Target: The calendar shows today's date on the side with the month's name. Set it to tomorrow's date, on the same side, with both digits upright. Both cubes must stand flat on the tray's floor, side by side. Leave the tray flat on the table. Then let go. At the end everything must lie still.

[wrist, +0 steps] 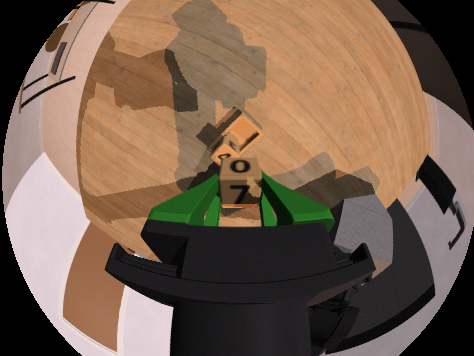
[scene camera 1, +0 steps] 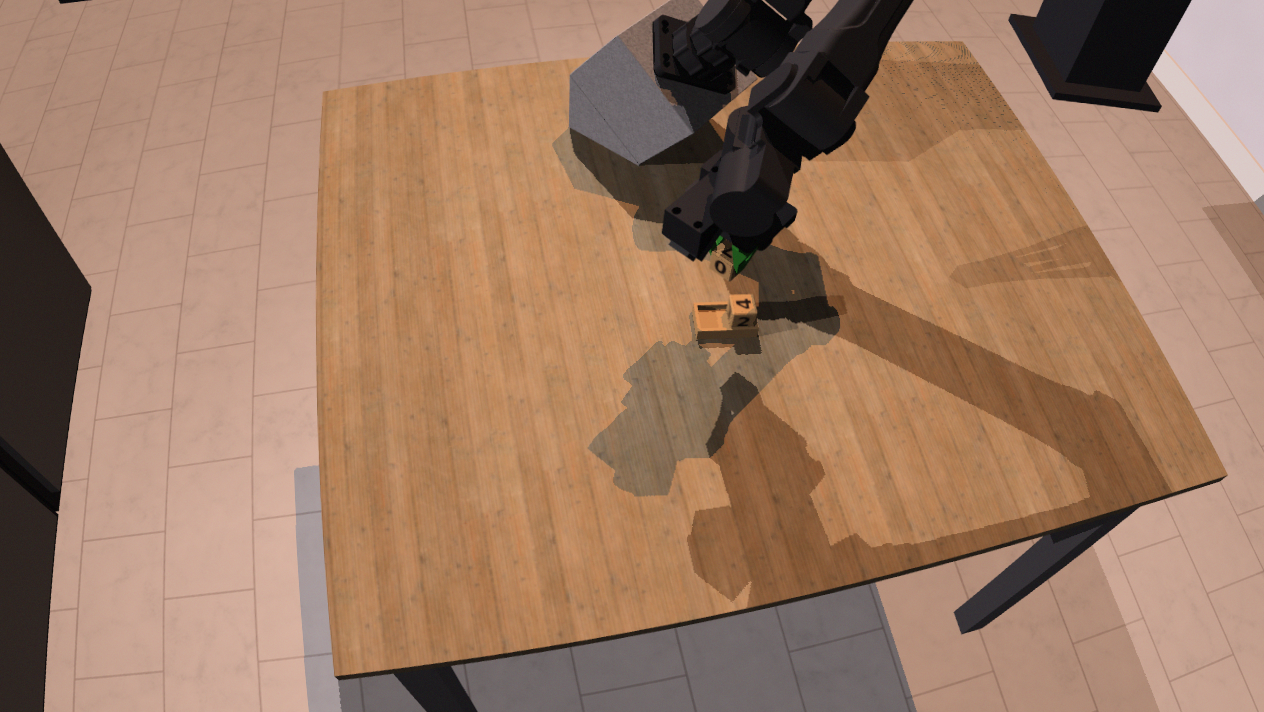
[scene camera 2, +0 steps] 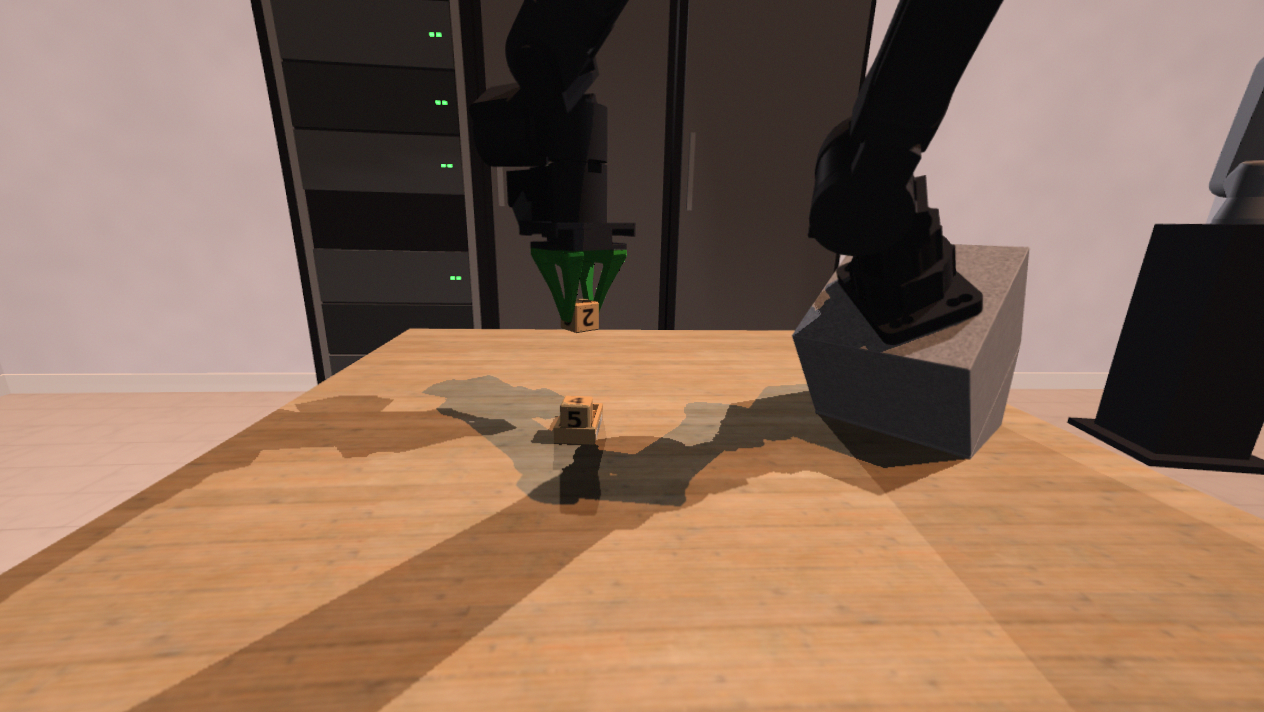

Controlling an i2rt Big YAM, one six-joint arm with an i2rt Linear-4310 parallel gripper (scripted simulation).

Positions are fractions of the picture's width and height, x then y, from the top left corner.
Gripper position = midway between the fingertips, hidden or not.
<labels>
gripper: wrist 0.51, 0.50; scene camera 1 0.58, 0.37; scene camera 2 0.46, 0.45
wooden number cube: wrist 0.51, 0.50; scene camera 1 0.57, 0.37; scene camera 2 0.46, 0.45
wooden calendar tray: wrist 0.51, 0.37; scene camera 1 0.56, 0.45; scene camera 2 0.45, 0.61
</labels>
